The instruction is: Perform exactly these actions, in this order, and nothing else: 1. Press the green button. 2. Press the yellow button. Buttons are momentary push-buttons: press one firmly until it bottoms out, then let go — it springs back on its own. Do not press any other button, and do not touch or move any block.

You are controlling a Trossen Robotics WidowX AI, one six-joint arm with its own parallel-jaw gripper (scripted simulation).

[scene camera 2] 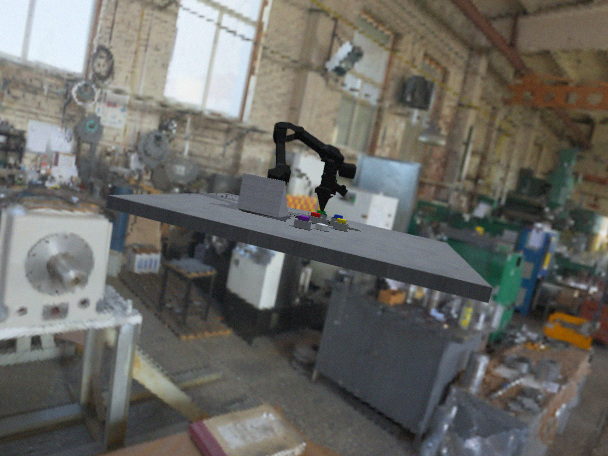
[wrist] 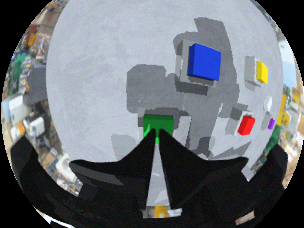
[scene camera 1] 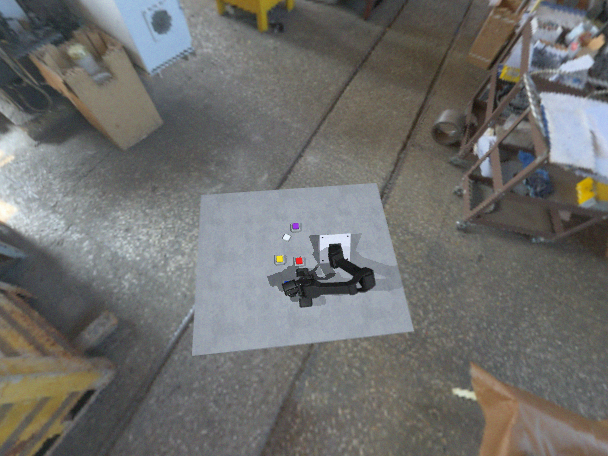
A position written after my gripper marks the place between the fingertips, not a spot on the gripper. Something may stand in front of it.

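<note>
Blue button (wrist: 203, 62), visible. My gripper (wrist: 156, 132), visible too.
</note>
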